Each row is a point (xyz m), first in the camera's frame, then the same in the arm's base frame.
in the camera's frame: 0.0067 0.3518 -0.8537
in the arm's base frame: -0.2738 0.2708 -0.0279
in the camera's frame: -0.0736 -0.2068 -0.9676
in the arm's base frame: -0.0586 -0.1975 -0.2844
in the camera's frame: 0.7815 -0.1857 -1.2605
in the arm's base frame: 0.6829 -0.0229 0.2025
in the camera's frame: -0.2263 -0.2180 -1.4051
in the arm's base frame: 0.1508 -0.0382 -0.6660
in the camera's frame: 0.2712 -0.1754 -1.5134
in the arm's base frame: 0.5290 0.0661 -0.3387
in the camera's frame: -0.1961 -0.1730 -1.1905
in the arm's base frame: 0.0063 -0.0822 -0.5042
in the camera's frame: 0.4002 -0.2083 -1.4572
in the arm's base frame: 0.5834 0.0190 -0.2134
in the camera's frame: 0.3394 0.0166 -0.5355
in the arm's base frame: -0.1695 -0.1492 0.3421
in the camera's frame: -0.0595 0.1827 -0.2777
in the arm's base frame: -0.6584 -0.1186 0.2274
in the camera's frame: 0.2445 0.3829 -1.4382
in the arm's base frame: 0.2724 0.5451 -0.1877
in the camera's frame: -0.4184 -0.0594 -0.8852
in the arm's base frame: -0.3853 -0.1110 -0.4667
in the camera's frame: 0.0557 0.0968 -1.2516
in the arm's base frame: 0.1187 0.2001 -0.2861
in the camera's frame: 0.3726 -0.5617 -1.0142
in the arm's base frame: 0.3775 -0.4837 -0.0498
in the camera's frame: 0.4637 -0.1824 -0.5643
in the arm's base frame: -0.0034 -0.3141 0.3754
